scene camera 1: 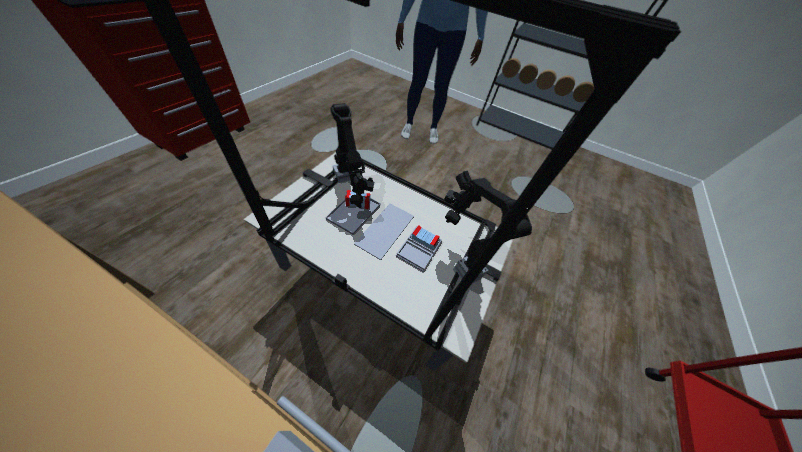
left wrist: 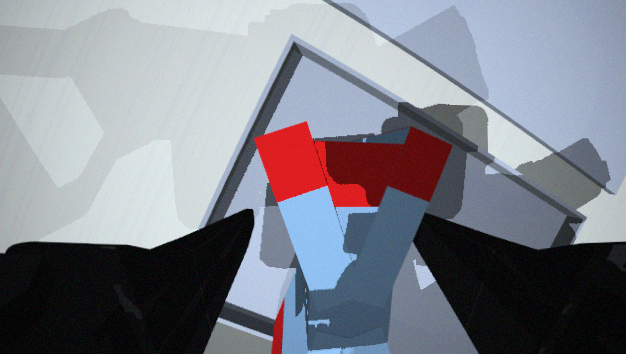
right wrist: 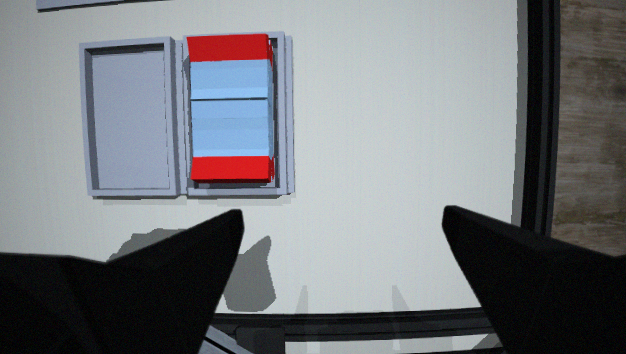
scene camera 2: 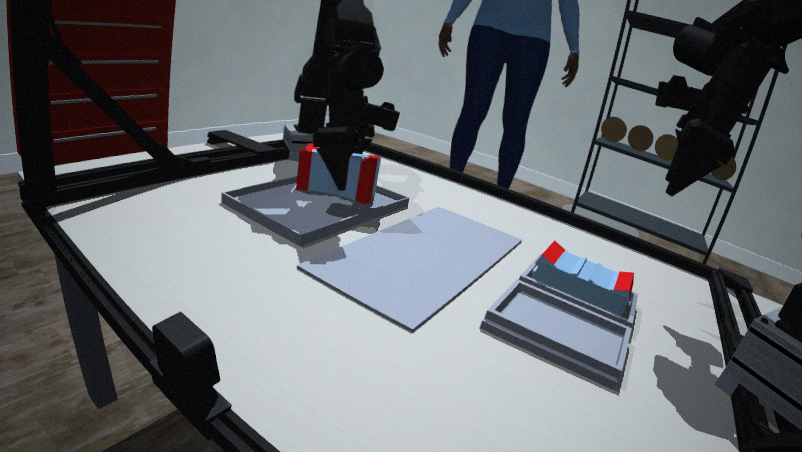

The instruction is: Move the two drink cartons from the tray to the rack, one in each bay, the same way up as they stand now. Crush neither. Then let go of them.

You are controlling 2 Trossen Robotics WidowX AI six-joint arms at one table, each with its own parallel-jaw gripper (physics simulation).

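Pixels of known places: left gripper, between the fingertips: (left wrist: 330,216) (scene camera 2: 348,184); right gripper, between the fingertips: (right wrist: 342,218) (scene camera 2: 668,187); left arm's base, origin of its link: (scene camera 1: 343,168) (scene camera 2: 310,130).
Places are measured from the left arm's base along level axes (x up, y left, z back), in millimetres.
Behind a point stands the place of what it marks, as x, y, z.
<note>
One drink carton (scene camera 1: 366,201) @[12, 21, -301] (scene camera 2: 367,179) @[-7, 24, -306] (left wrist: 305,225) @[18, 30, -255], blue with red ends, stands in the grey tray (scene camera 1: 339,225) @[-43, -152, -361] (scene camera 2: 303,235) @[-42, -104, -432] (left wrist: 275,90) @[-50, 90, -275]; its sides look pinched inward at the middle. My left gripper (scene camera 2: 338,182) @[-32, 9, -263] (left wrist: 330,216) @[-32, 9, -263] is open, its fingers on either side of this carton's middle, with gaps beside it in the left wrist view. The other carton (scene camera 1: 426,234) @[-14, 228, -601] (scene camera 2: 584,269) @[-14, 216, -604] (right wrist: 230,125) @[-13, 228, -618] sits in the rack's farther bay, its top dipping between the red ends. The rack's (scene camera 2: 550,354) @[-48, 81, -700] (right wrist: 175,125) @[-42, 171, -649] nearer bay is empty. My right gripper (scene camera 1: 452,218) @[111, 326, -617] (scene camera 2: 673,188) @[111, 326, -617] (right wrist: 342,218) @[111, 326, -617] is open and empty, raised beyond the rack.
A flat grey-blue mat (scene camera 1: 387,230) @[-52, 67, -478] (scene camera 2: 409,269) @[-52, 11, -511] (left wrist: 550,60) @[-52, 13, -467] lies between tray and rack. Black frame rails edge the table, with frame posts rising at its corners. A black block (scene camera 2: 185,348) @[-2, -248, -682] stands on the front rail. A person (scene camera 1: 438,56) (scene camera 2: 502,84) stands behind the table.
</note>
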